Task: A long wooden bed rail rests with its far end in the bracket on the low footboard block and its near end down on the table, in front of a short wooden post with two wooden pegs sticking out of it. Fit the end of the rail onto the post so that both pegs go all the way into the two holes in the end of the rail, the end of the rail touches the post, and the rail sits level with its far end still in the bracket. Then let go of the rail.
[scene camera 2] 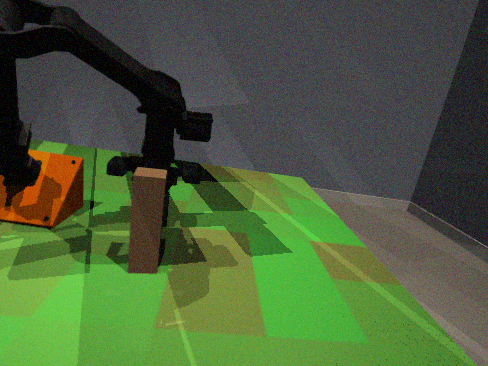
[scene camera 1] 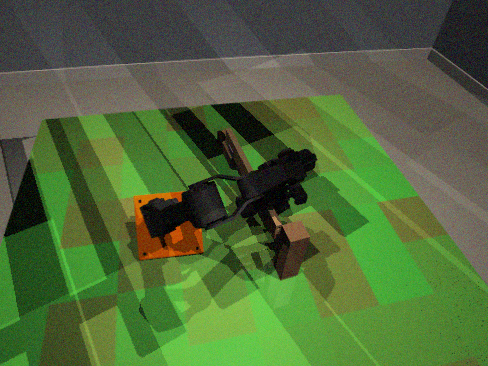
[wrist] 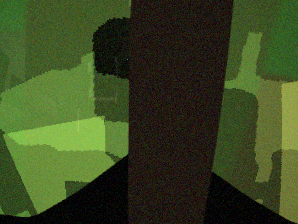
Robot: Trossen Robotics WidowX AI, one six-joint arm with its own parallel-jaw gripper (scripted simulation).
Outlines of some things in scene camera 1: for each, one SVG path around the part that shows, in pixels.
My gripper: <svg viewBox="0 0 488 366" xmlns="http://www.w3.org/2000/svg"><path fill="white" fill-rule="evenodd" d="M242 195L237 196L236 198L237 207L243 201ZM307 193L300 183L292 186L285 185L278 189L272 188L263 193L264 197L248 203L240 213L241 217L252 217L258 212L267 221L270 214L269 206L273 206L277 215L290 208L288 201L292 197L296 205L306 203Z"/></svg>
A long wooden rail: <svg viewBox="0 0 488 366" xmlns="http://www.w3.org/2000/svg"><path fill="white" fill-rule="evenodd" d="M269 206L270 214L267 221L264 221L273 239L277 239L280 236L282 222L273 206ZM227 128L226 144L227 146L230 145L233 151L233 158L241 174L244 175L254 171L232 129Z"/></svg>
